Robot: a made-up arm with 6 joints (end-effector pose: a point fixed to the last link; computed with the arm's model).
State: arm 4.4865 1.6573 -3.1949 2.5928 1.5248 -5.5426
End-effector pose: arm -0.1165 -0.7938 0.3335 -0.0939 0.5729 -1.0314
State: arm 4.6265 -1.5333 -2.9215 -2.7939 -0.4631 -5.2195
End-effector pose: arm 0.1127 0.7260 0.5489 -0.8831 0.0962 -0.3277
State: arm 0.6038 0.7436 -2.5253 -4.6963 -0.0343 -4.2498
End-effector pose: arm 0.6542 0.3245 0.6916 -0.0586 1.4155 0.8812
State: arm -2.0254 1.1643 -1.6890 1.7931 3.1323 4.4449
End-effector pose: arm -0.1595 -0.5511 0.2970 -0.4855 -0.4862 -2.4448
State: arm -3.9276 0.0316 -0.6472 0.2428 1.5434 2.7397
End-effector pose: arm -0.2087 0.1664 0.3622 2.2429 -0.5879 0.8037
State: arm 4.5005 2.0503 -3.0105 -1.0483 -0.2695 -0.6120
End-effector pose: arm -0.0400 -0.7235 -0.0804 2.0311 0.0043 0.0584
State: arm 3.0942 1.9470 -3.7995 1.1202 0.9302 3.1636
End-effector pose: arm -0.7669 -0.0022 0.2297 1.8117 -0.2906 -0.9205
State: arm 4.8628 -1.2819 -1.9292 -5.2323 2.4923 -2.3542
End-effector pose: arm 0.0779 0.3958 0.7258 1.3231 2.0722 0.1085
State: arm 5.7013 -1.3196 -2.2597 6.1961 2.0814 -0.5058
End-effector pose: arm -0.3637 0.2226 0.7896 1.8778 -0.1782 1.4804
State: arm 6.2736 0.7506 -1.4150 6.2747 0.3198 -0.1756
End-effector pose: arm 0.7018 -0.0063 0.2773 3.0489 0.2653 0.5297
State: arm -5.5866 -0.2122 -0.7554 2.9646 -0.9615 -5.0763
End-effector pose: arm 0.1387 0.0788 0.4854 0.6132 2.9543 -0.1200
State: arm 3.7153 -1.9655 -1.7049 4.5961 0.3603 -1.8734
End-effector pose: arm 0.6012 0.3312 0.5510 -0.4734 -0.8274 -2.7413
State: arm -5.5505 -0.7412 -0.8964 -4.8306 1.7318 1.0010
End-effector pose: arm 0.0016 0.1916 0.7246 -1.8976 0.0635 1.3299
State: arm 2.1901 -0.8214 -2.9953 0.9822 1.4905 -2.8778
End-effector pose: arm 0.2050 -0.4589 0.9413 -1.5842 -0.4297 2.5254
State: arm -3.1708 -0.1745 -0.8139 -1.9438 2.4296 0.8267
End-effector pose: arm -0.2740 0.1564 0.6834 0.8637 1.0457 2.7779
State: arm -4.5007 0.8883 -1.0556 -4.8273 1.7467 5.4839
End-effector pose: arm -0.2401 0.4386 0.1530 -1.4133 -1.0990 1.9930
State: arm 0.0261 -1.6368 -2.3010 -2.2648 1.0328 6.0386
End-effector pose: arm -0.7988 -0.0660 0.5735 0.3401 -1.6353 0.8334
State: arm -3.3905 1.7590 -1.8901 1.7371 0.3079 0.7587
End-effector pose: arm -0.4761 0.1785 -0.2834 2.8519 0.6034 -0.4337
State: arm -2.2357 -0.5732 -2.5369 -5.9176 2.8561 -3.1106
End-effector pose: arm 0.0953 0.0451 0.8694 2.4127 1.7204 -0.2933
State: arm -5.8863 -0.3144 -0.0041 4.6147 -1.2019 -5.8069
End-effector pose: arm -0.0009 0.1674 0.5097 -1.2501 -1.5836 -0.6958
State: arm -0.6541 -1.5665 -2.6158 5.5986 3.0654 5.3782
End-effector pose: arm -0.4737 0.2759 0.4730 2.2709 -0.5339 1.2710
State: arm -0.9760 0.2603 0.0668 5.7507 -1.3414 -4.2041
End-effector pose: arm 0.2279 -0.2033 0.4160 -0.5361 2.1008 -0.7472
